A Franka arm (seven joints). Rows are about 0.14 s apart.
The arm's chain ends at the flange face. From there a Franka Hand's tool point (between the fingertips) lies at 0.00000 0.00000 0.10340 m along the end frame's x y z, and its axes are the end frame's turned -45 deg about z.
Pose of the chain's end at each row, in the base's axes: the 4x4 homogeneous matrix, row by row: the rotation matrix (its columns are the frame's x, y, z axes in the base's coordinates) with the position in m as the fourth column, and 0 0 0 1 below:
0.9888 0.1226 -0.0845 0.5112; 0.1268 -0.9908 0.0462 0.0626; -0.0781 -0.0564 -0.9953 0.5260; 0 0 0 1
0.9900 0.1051 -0.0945 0.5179; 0.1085 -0.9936 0.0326 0.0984; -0.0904 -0.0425 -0.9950 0.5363; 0 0 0 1
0.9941 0.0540 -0.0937 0.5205; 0.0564 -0.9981 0.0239 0.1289; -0.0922 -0.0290 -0.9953 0.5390; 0 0 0 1
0.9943 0.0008 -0.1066 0.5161; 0.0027 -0.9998 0.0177 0.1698; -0.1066 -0.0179 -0.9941 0.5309; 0 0 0 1
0.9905 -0.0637 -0.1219 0.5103; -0.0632 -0.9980 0.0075 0.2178; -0.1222 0.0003 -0.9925 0.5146; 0 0 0 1
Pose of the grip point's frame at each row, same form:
0.6125 0.7859 -0.0845 0.5025; 0.7903 -0.6109 0.0462 0.0674; -0.0153 -0.0951 -0.9953 0.4231; 0 0 0 1
0.6257 0.7744 -0.0945 0.5081; 0.7793 -0.6259 0.0326 0.1018; -0.0339 -0.0940 -0.9950 0.4334; 0 0 0 1
0.6648 0.7411 -0.0937 0.5108; 0.7456 -0.6659 0.0239 0.1314; -0.0447 -0.0857 -0.9953 0.4361; 0 0 0 1
0.7025 0.7036 -0.1066 0.5051; 0.7089 -0.7051 0.0177 0.1716; -0.0627 -0.0880 -0.9941 0.4281; 0 0 0 1
0.7454 0.6553 -0.1219 0.4977; 0.6610 -0.7504 0.0075 0.2186; -0.0866 -0.0862 -0.9925 0.4120; 0 0 0 1

